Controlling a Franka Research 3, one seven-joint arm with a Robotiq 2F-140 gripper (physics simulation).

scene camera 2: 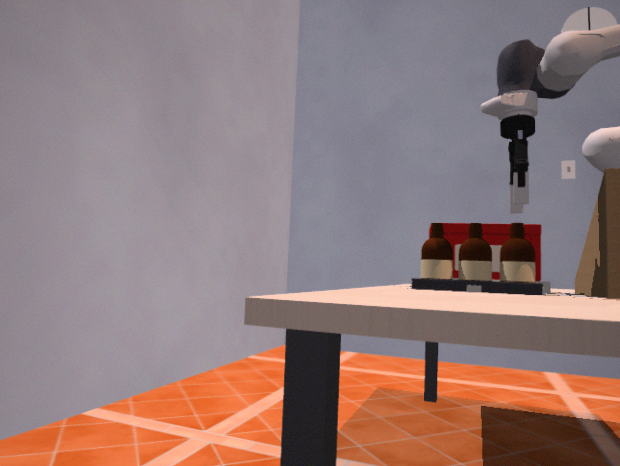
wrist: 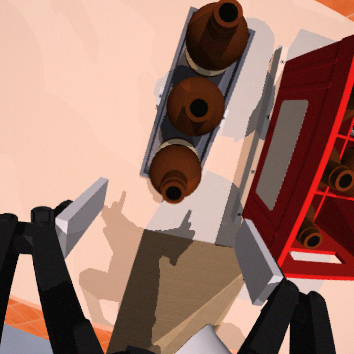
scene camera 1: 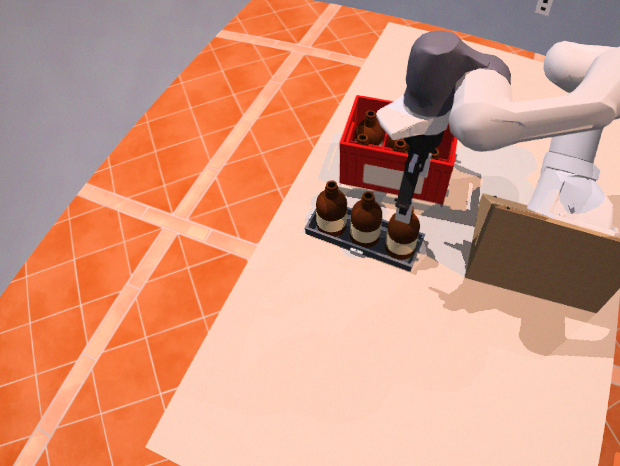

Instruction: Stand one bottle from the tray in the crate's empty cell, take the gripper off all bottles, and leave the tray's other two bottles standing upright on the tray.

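Note:
Three brown bottles with cream labels stand upright on the dark tray (scene camera 1: 380, 258) (scene camera 2: 436, 284) (wrist: 237, 75): a left bottle (scene camera 1: 331, 206) (scene camera 2: 436, 250) (wrist: 212, 40), a middle bottle (scene camera 1: 366, 218) (scene camera 2: 475, 250) (wrist: 185, 112) and a right bottle (scene camera 1: 402, 231) (scene camera 2: 517, 250) (wrist: 176, 167). My gripper (scene camera 1: 403, 212) (scene camera 2: 519, 204) (wrist: 173, 213) is wide open and empty, its tips above the right bottle's neck in the second scene view. The red crate (scene camera 1: 350, 165) (scene camera 2: 536, 240) (wrist: 310, 82) holds several brown bottles. In the wrist view, part of a cell without a visible bottle shows; the arm hides it in scene view 1.
A brown panel-like block (scene camera 1: 541, 260) (scene camera 2: 611, 230) (wrist: 195, 270) stands right of the tray, near the arm's base. The crate stands close behind the tray. Its walls and the necks of its bottles (scene camera 1: 369, 127) (wrist: 342, 179) rise beside the gripper's side of the tray.

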